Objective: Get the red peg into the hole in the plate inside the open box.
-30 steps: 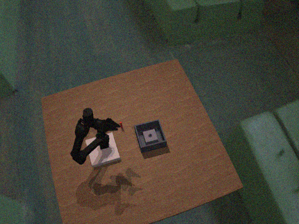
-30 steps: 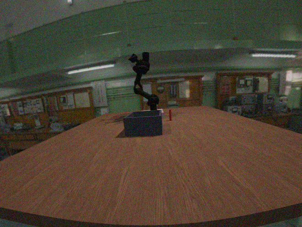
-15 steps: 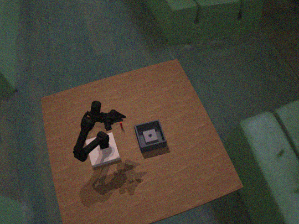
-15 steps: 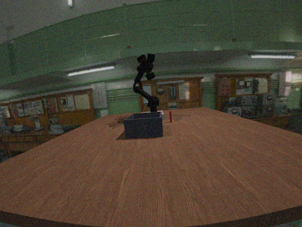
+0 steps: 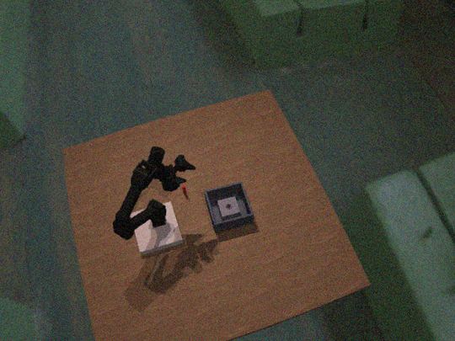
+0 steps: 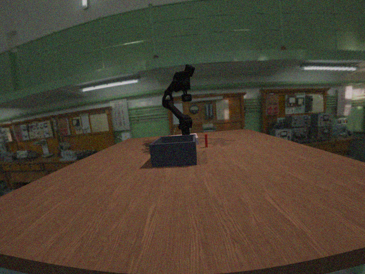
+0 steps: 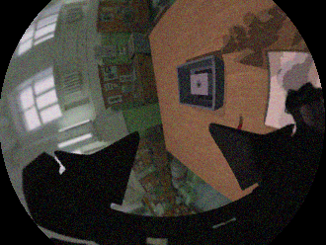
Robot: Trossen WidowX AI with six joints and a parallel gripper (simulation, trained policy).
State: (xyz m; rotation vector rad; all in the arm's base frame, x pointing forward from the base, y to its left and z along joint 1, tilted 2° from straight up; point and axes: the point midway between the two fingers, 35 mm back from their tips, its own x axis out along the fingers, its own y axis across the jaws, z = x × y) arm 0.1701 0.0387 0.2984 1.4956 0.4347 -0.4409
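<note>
Right now my gripper tip is 290 mm above the red peg, 100 mm to the right of it and 40 mm past it. From my gripper tip the other things lie so: light grey plate: 280 mm below, 150 mm ahead, 60 mm to the right; then dark blue box: 300 mm below, 150 mm ahead, 60 mm to the right.
</note>
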